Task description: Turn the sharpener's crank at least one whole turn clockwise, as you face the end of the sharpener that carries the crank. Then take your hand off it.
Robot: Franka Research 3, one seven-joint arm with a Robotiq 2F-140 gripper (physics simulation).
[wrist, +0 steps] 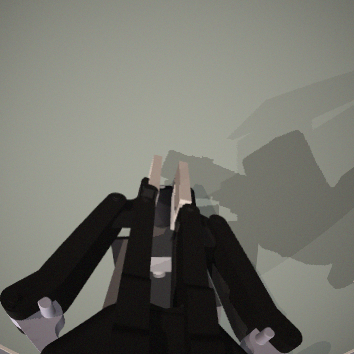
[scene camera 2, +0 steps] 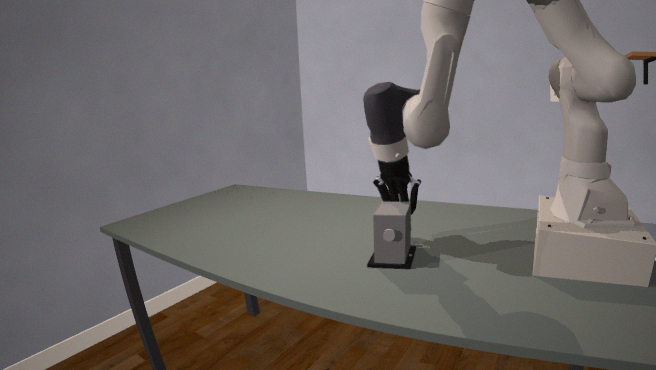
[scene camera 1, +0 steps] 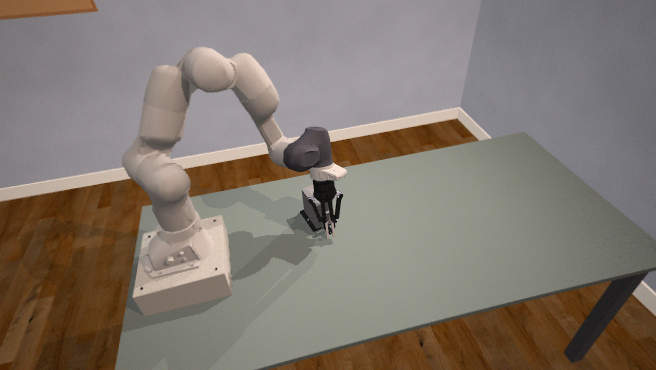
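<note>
The sharpener, a grey box (scene camera 1: 312, 206) (scene camera 2: 391, 242) on a black base (scene camera 1: 309, 221) (scene camera 2: 390, 264), stands upright on the table. A round light knob (scene camera 2: 389, 234) sits on its face toward scene camera 2. My gripper (scene camera 1: 330, 231) (wrist: 166, 171) points down at the opposite, crank end, low over the table. Its pale finger pads stand slightly apart, shut on the crank's dark handle (wrist: 164, 206), which shows between them in the wrist view. The crank arm is mostly hidden by the fingers, so its angle is hard to tell. In scene camera 2 the box hides the fingertips and crank.
The green-grey table (scene camera 1: 450, 215) (scene camera 2: 280, 250) bears the arm's pale base block (scene camera 1: 185, 295) (scene camera 2: 590, 260). The box stands close behind my fingers. Shadows of the arm fall on the table between the sharpener and the base block.
</note>
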